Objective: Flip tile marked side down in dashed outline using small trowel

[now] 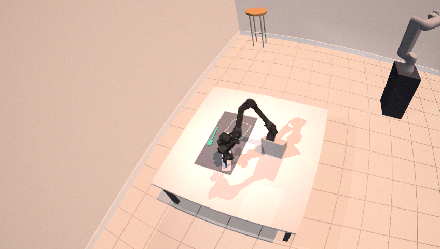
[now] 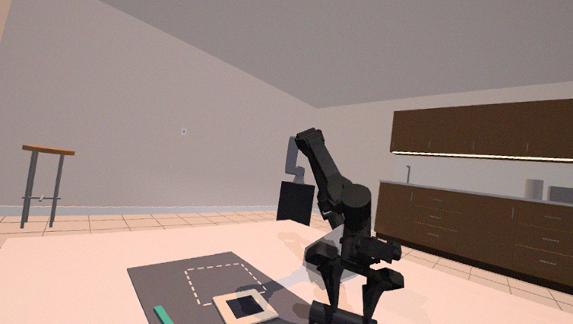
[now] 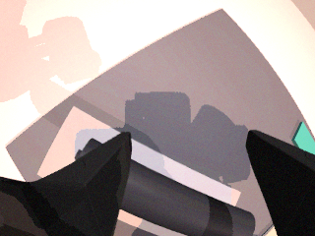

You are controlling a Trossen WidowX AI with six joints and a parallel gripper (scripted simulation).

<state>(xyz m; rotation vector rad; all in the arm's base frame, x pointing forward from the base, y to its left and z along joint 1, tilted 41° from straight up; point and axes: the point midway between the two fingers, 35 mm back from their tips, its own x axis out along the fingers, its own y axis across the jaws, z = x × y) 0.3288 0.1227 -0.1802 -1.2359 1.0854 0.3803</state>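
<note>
The trowel lies 20 mm behind my gripper tip, 50 mm to the right of it and 60 mm below it. The rest, counted from my gripper tip: square tile 30 mm ahead, 240 mm to the right, 100 mm below; then dark mat 50 mm ahead, 230 mm to the right, 120 mm below; then green strip 190 mm ahead, 210 mm to the right, 100 mm below.
</note>
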